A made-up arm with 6 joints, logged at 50 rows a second.
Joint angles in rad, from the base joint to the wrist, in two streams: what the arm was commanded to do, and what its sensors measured. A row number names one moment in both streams.
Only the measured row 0 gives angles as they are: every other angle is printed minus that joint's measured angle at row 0.
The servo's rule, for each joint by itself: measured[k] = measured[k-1] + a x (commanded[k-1-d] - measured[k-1]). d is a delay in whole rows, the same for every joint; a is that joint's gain. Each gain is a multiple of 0.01, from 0.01 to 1. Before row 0 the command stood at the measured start. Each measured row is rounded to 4 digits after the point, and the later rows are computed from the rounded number. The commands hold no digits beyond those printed.
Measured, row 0:
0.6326, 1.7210, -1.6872, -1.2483, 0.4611, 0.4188
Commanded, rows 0 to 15:
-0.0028, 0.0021, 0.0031, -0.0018, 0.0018, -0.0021
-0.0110, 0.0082, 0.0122, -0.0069, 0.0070, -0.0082
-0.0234, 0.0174, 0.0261, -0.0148, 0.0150, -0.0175
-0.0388, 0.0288, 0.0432, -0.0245, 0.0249, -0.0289
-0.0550, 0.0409, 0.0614, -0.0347, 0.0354, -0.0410
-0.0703, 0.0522, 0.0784, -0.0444, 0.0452, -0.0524
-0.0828, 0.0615, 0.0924, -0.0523, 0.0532, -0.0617
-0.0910, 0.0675, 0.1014, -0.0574, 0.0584, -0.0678
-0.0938, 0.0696, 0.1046, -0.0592, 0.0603, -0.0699
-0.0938, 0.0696, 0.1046, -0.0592, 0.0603, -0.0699
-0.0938, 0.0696, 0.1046, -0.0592, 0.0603, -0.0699
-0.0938, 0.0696, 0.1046, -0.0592, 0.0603, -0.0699
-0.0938, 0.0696, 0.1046, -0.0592, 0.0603, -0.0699
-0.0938, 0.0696, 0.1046, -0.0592, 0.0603, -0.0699
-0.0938, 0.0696, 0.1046, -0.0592, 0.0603, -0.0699
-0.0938, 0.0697, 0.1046, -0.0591, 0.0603, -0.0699
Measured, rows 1 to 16:
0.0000, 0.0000, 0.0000, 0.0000, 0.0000, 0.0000
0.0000, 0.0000, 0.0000, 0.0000, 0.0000, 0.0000
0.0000, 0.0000, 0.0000, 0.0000, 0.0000, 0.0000
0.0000, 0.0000, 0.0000, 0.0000, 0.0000, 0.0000
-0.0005, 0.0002, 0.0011, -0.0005, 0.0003, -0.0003
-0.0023, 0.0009, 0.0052, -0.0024, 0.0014, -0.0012
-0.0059, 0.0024, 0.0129, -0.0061, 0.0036, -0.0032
-0.0115, 0.0048, 0.0241, -0.0116, 0.0070, -0.0063
-0.0189, 0.0080, 0.0379, -0.0185, 0.0115, -0.0105
-0.0276, 0.0120, 0.0529, -0.0263, 0.0169, -0.0155
-0.0370, 0.0165, 0.0675, -0.0341, 0.0227, -0.0210
-0.0462, 0.0211, 0.0800, -0.0411, 0.0284, -0.0266
-0.0543, 0.0255, 0.0891, -0.0465, 0.0335, -0.0318
-0.0610, 0.0295, 0.0948, -0.0503, 0.0378, -0.0364
-0.0666, 0.0331, 0.0984, -0.0530, 0.0414, -0.0404
-0.0712, 0.0364, 0.1007, -0.0549, 0.0444, -0.0439
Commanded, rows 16 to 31:
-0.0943, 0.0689, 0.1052, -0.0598, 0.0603, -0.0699
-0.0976, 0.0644, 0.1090, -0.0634, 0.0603, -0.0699
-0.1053, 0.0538, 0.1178, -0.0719, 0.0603, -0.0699
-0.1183, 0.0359, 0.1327, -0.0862, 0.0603, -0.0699
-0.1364, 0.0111, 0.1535, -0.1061, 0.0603, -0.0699
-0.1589, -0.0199, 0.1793, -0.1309, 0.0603, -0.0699
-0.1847, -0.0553, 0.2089, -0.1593, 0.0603, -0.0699
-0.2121, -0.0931, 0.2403, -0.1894, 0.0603, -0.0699
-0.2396, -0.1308, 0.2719, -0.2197, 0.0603, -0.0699
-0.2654, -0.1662, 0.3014, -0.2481, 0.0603, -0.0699
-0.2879, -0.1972, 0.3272, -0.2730, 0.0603, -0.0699
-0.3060, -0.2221, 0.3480, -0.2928, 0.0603, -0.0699
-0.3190, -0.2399, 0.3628, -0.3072, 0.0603, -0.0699
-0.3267, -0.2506, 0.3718, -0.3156, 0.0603, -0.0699
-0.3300, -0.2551, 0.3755, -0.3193, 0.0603, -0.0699
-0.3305, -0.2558, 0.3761, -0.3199, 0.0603, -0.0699
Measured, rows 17 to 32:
-0.0750, 0.0394, 0.1021, -0.0562, 0.0469, -0.0470
-0.0782, 0.0421, 0.1030, -0.0571, 0.0490, -0.0497
-0.0809, 0.0446, 0.1036, -0.0577, 0.0508, -0.0521
-0.0831, 0.0469, 0.1040, -0.0581, 0.0523, -0.0542
-0.0850, 0.0489, 0.1044, -0.0586, 0.0536, -0.0561
-0.0871, 0.0503, 0.1061, -0.0600, 0.0547, -0.0578
-0.0902, 0.0506, 0.1104, -0.0636, 0.0556, -0.0593
-0.0950, 0.0493, 0.1187, -0.0704, 0.0564, -0.0606
-0.1020, 0.0459, 0.1316, -0.0811, 0.0570, -0.0617
-0.1117, 0.0400, 0.1492, -0.0960, 0.0575, -0.0627
-0.1241, 0.0314, 0.1713, -0.1150, 0.0579, -0.0636
-0.1391, 0.0202, 0.1968, -0.1373, 0.0583, -0.0644
-0.1562, 0.0066, 0.2246, -0.1620, 0.0586, -0.0651
-0.1748, -0.0090, 0.2530, -0.1878, 0.0589, -0.0657
-0.1940, -0.0259, 0.2805, -0.2134, 0.0591, -0.0662
-0.2130, -0.0436, 0.3055, -0.2372, 0.0593, -0.0666

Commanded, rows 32 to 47:
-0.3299, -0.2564, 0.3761, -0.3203, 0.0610, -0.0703
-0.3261, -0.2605, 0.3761, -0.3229, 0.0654, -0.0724
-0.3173, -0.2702, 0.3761, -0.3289, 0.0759, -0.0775
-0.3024, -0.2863, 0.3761, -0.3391, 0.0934, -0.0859
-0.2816, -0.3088, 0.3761, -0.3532, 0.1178, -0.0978
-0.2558, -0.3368, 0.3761, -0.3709, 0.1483, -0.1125
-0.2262, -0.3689, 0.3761, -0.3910, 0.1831, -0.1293
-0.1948, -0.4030, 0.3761, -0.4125, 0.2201, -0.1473
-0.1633, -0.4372, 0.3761, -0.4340, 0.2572, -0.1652
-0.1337, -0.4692, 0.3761, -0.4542, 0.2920, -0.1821
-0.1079, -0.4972, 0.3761, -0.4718, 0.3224, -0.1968
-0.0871, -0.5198, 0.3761, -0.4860, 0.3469, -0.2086
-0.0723, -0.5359, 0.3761, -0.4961, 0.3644, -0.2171
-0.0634, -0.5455, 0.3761, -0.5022, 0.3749, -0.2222
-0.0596, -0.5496, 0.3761, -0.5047, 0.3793, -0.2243
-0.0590, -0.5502, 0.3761, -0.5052, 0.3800, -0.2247
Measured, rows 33 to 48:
-0.2310, -0.0613, 0.3267, -0.2582, 0.0595, -0.0670
-0.2473, -0.0783, 0.3434, -0.2754, 0.0596, -0.0673
-0.2614, -0.0942, 0.3553, -0.2886, 0.0597, -0.0676
-0.2731, -0.1087, 0.3630, -0.2980, 0.0598, -0.0679
-0.2828, -0.1220, 0.3678, -0.3047, 0.0600, -0.0682
-0.2902, -0.1345, 0.3709, -0.3102, 0.0609, -0.0687
-0.2948, -0.1467, 0.3728, -0.3158, 0.0633, -0.0698
-0.2961, -0.1593, 0.3740, -0.3228, 0.0681, -0.0717
-0.2936, -0.1728, 0.3748, -0.3319, 0.0761, -0.0748
-0.2872, -0.1876, 0.3753, -0.3436, 0.0877, -0.0793
-0.2768, -0.2039, 0.3756, -0.3578, 0.1030, -0.0853
-0.2629, -0.2218, 0.3758, -0.3742, 0.1217, -0.0927
-0.2460, -0.2412, 0.3759, -0.3921, 0.1434, -0.1014
-0.2269, -0.2617, 0.3760, -0.4107, 0.1672, -0.1111
-0.2067, -0.2829, 0.3760, -0.4290, 0.1920, -0.1214
-0.1864, -0.3042, 0.3760, -0.4461, 0.2168, -0.1319

